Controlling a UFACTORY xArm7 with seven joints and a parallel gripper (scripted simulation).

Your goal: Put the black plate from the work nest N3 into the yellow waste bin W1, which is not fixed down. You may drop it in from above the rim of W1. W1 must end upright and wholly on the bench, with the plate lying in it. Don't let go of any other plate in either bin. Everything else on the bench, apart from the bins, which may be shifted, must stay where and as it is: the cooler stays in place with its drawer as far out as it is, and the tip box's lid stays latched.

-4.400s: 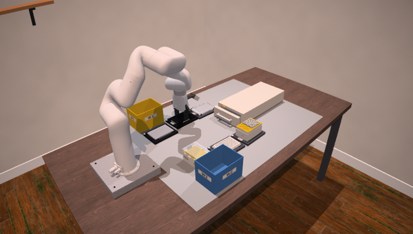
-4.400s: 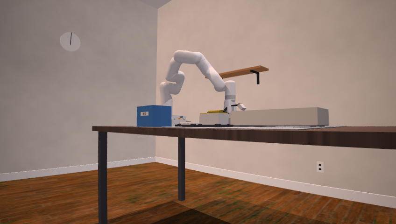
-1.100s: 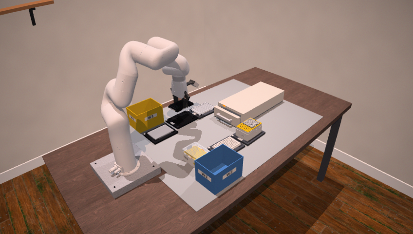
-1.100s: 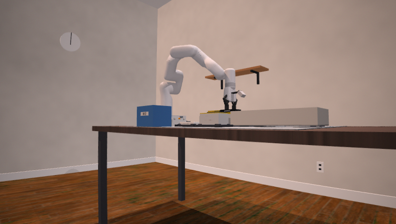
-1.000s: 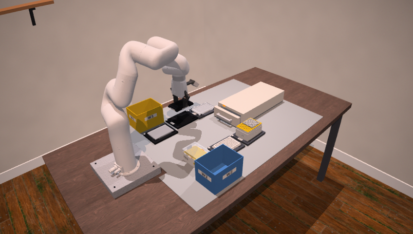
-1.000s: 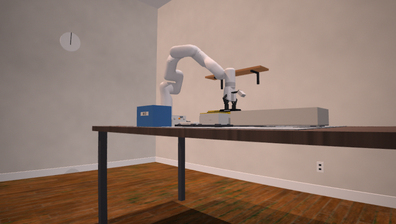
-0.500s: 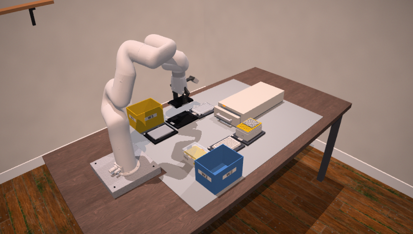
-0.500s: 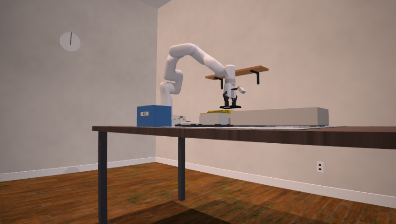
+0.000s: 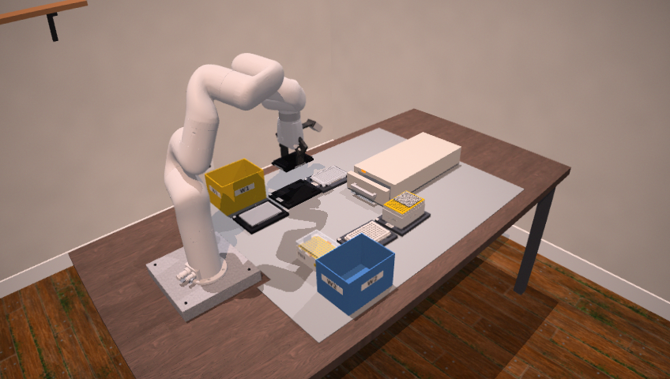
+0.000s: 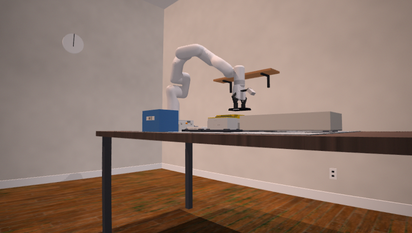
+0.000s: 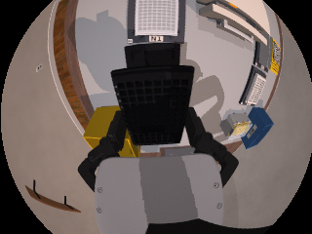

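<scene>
My gripper is now 160 mm to the right of the yellow bin W1, 150 mm past it and 120 mm above it. Also, from my hand: drawer (260 mm ahead, 250 mm to the right, 130 mm below); then black plate (10 mm below); then work nest N3 (150 mm below).
</scene>
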